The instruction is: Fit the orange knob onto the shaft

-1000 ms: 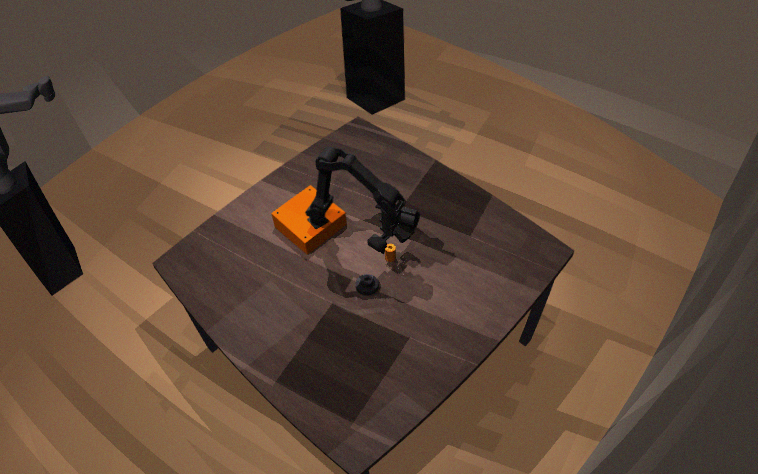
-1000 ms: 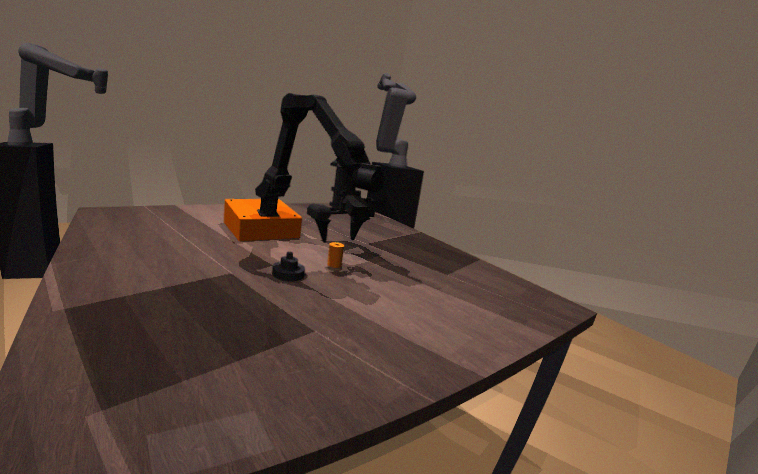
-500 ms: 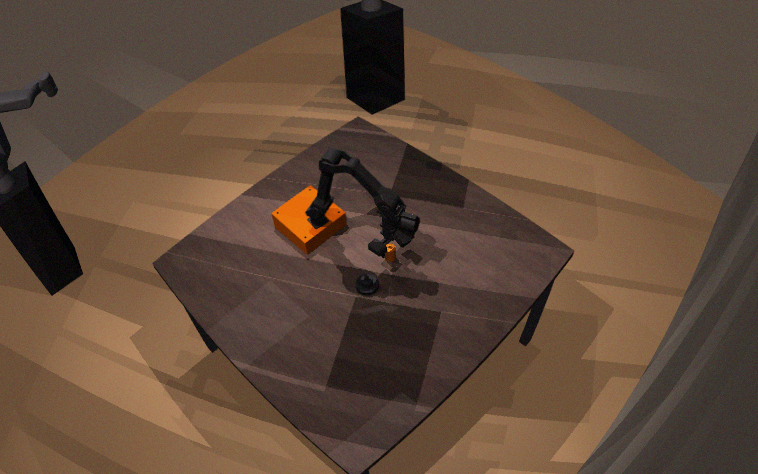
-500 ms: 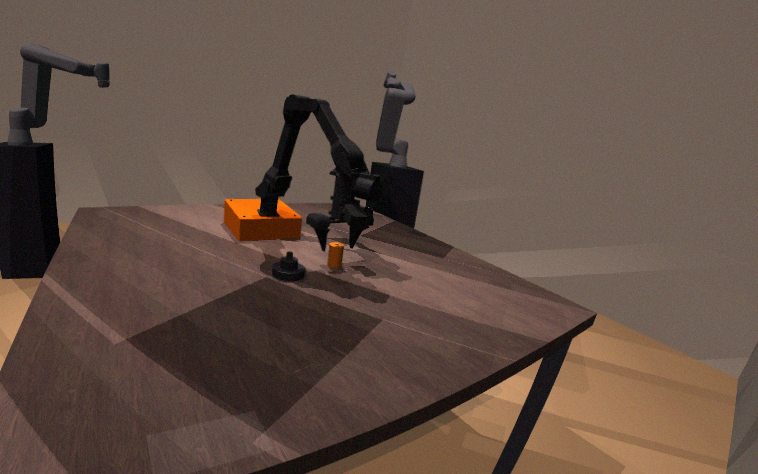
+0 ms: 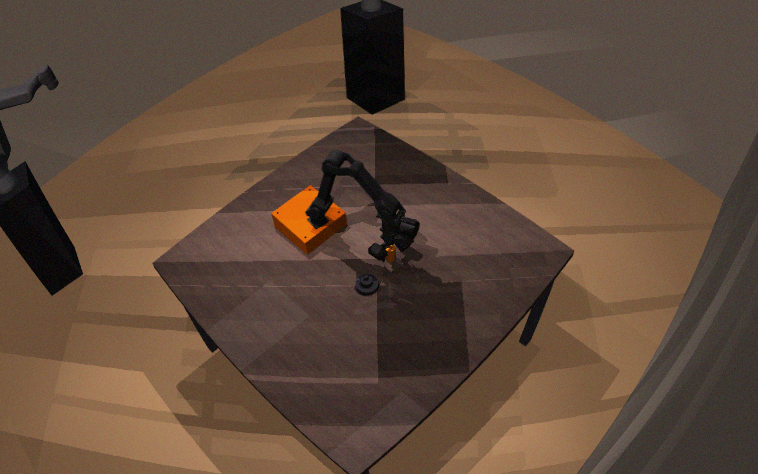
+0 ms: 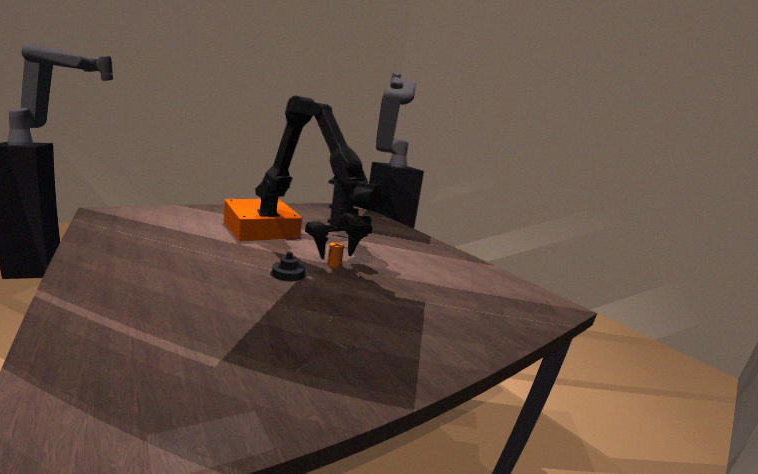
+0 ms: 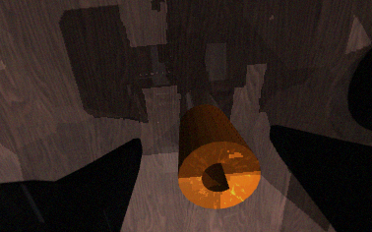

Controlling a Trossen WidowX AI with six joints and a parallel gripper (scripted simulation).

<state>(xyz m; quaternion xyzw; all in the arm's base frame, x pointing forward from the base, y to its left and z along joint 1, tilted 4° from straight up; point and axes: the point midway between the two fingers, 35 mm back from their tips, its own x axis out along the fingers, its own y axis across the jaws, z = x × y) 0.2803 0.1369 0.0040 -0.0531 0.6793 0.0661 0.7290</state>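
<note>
Now: gripper tip 1 cm below the orange knob. Also, from my gripper tip: dark round pedestal (5 cm ahead, 15 cm to the right, 1 cm above).
</note>
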